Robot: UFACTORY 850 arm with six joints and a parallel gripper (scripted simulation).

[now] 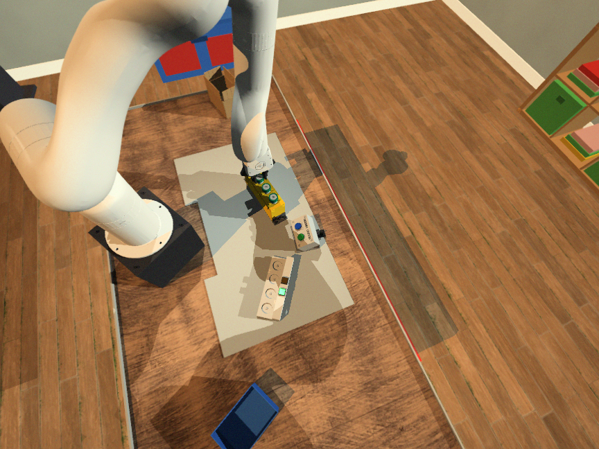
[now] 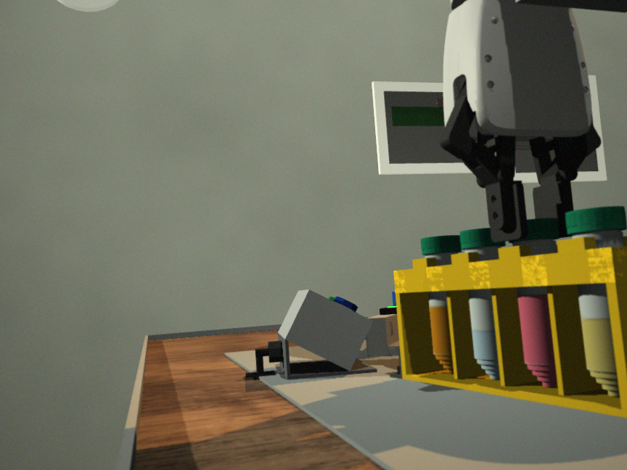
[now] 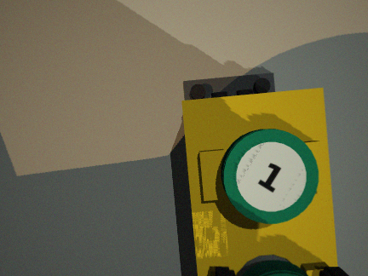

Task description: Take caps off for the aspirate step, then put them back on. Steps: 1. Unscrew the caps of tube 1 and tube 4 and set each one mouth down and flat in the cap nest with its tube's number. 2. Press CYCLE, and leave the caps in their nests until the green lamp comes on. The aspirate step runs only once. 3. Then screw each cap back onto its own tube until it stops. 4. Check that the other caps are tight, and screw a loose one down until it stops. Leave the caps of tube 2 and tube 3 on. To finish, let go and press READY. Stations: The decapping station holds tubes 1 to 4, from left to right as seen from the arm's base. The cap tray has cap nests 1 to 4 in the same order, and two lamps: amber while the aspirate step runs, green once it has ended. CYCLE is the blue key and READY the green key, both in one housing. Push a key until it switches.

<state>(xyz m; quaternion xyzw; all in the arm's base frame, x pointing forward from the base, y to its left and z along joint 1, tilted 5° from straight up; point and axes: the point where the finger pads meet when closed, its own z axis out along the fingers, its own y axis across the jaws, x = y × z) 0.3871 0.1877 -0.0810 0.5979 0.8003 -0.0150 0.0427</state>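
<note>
My hand is 4 cm short of the green cap, 10 cm to the left of it and 1 cm above it. Also, from my hand: blue cycle key: 11 cm ahead, 21 cm to the right, 6 cm below; then grey key housing: 13 cm ahead, 22 cm to the right, 7 cm below; then green key: 11 cm ahead, 25 cm to the right, 6 cm below.
</note>
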